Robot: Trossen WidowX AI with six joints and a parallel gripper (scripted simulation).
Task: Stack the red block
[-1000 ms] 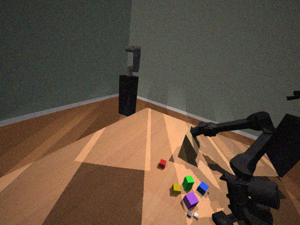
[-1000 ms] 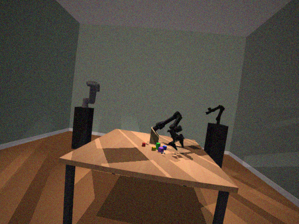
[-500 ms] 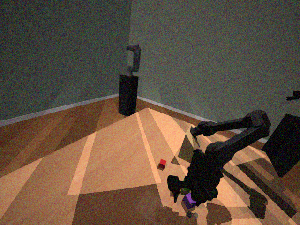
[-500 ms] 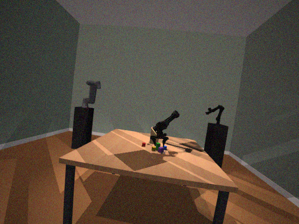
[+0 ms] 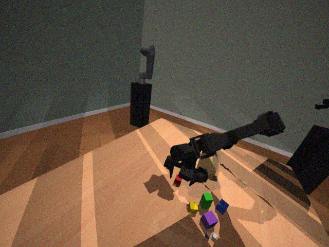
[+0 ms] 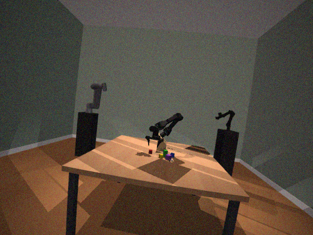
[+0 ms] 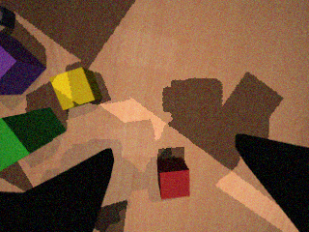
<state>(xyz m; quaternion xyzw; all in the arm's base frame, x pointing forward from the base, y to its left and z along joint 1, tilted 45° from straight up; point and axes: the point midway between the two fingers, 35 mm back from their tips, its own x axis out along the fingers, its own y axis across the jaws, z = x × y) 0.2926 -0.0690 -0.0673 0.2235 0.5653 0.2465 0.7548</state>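
Now: gripper tip 70 mm past the red block, 20 mm to the left of it and 70 mm above it. From my gripper tip the other things lie so: green block: 10 mm behind, 140 mm to the left, 40 mm below; then yellow block: 40 mm ahead, 90 mm to the left, 70 mm below; then purple block: 60 mm ahead, 170 mm to the left, 70 mm below.
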